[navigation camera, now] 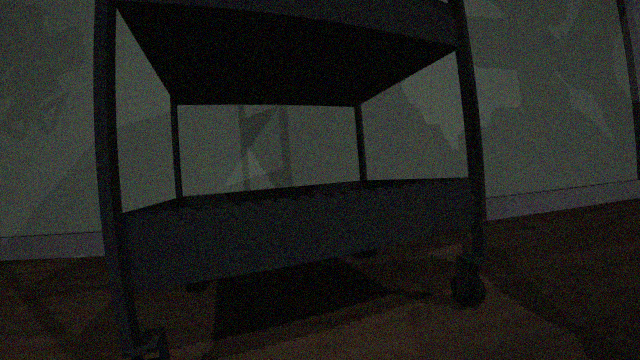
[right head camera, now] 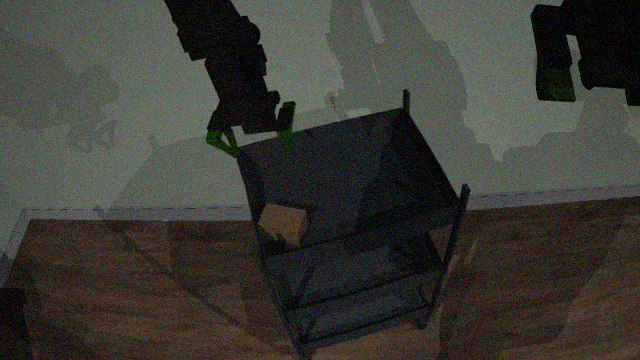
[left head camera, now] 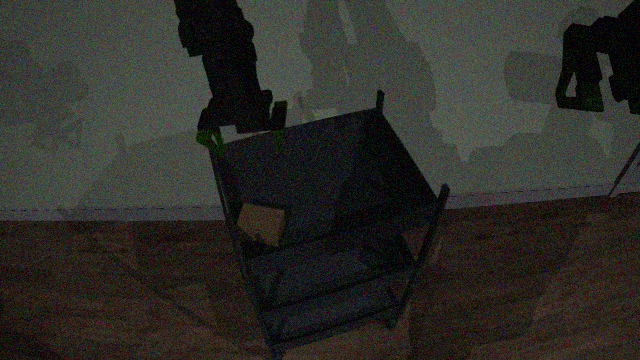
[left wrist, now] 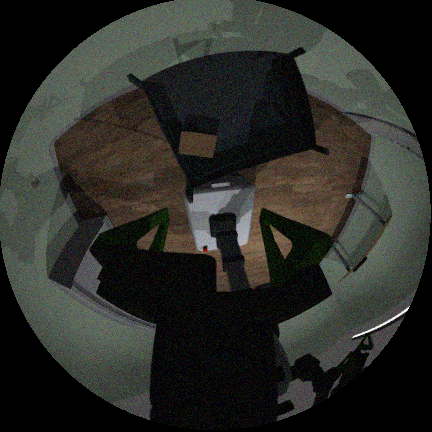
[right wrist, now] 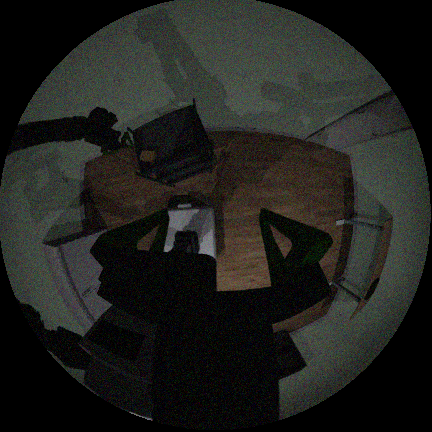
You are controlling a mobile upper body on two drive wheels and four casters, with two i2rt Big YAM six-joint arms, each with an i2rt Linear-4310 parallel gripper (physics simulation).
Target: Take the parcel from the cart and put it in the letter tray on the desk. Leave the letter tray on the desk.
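Frame: origin at the left arm's base, x left, y down, z back, level; centimetres.
Seen in the pictures: left gripper, between the fingertips: point(right head camera: 262, 152) point(left head camera: 251, 152) point(left wrist: 213, 212) point(right wrist: 124, 148); right gripper, between the fingertips: point(right head camera: 585, 95) point(left head camera: 595, 104) point(right wrist: 213, 212).
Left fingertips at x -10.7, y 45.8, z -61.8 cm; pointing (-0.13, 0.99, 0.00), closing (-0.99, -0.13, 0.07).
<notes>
A point is followed by its place in that frame.
The brown box-shaped parcel point(left head camera: 262, 222) {x -10.3, y 69.7, z -65.1 cm} point(right head camera: 284, 221) {x -10.5, y 69.7, z -65.3 cm} point(left wrist: 198, 144) {x -10.2, y 69.7, z -66.1 cm} point(right wrist: 147, 156) {x -10.7, y 69.7, z -65.1 cm} lies on the top shelf of the dark cart point(left head camera: 429, 230) {x -48.0, y 78.9, z -67.2 cm} point(right head camera: 454, 230) {x -48.2, y 78.1, z -66.8 cm} point(left wrist: 260, 100) {x -29.6, y 74.7, z -79.7 cm} point(right wrist: 175, 135) {x -26.7, y 74.7, z -78.8 cm} point(navigation camera: 295, 225) {x -22.1, y 123.9, z -59.1 cm}, near its left side and near edge. My left gripper point(left head camera: 250, 148) {x -10.7, y 45.8, z -61.8 cm} point(right head camera: 263, 151) {x -10.7, y 45.8, z -61.8 cm} point(left wrist: 213, 212) {x -10.7, y 45.8, z -61.8 cm} is open and empty; in the head views it appears at the cart's far left corner, apart from the parcel. My right gripper point(left head camera: 612, 107) {x -46.1, y 12.9, z -35.0 cm} point(right head camera: 597, 100) {x -46.1, y 12.9, z -35.0 cm} point(right wrist: 213, 212) {x -46.1, y 12.9, z -35.0 cm} is open and empty, well to the right of the cart. I cannot make out the desk or the letter tray in any view.
The cart has upright corner posts and lower shelves. A pale wall point(left head camera: 475, 125) {x -81.0, y 93.9, z -120.3 cm} point(right head camera: 500, 120) {x -77.6, y 91.8, z -120.3 cm} stands behind it on a wooden floor point(left head camera: 500, 260) {x -99.0, y 141.0, z -90.1 cm} point(right head camera: 510, 260) {x -87.6, y 141.0, z -92.2 cm}. My pale base point(left wrist: 200, 220) {x -5.9, y 115.0, z -6.9 cm} point(right wrist: 205, 225) {x -40.9, y 115.0, z -14.8 cm} shows below the cart in the wrist views. A dark boxy object point(right wrist: 120, 340) {x -24.5, y 11.1, z -9.0 cm} shows at lower left.
</notes>
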